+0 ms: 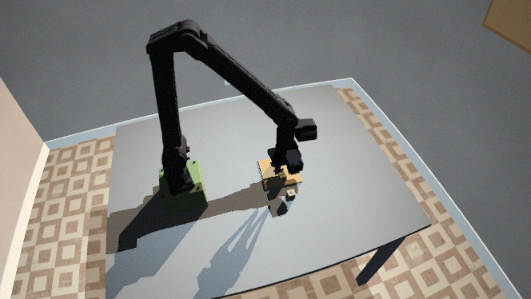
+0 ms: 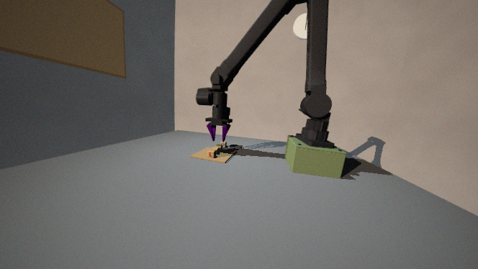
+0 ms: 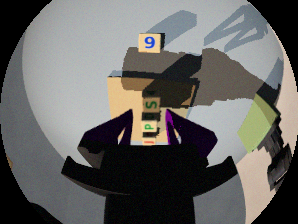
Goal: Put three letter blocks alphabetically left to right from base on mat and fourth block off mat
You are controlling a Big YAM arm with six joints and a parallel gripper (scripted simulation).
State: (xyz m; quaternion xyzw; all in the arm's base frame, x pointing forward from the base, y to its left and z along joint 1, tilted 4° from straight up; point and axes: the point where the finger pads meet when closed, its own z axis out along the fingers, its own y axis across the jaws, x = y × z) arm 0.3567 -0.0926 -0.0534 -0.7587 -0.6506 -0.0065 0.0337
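Now: the block 10 mm ahead of my hand, 40 mm to the left of it and 40 mm below it. Round my hand: tan mat: 10 mm ahead, 40 mm to the left, 50 mm below.
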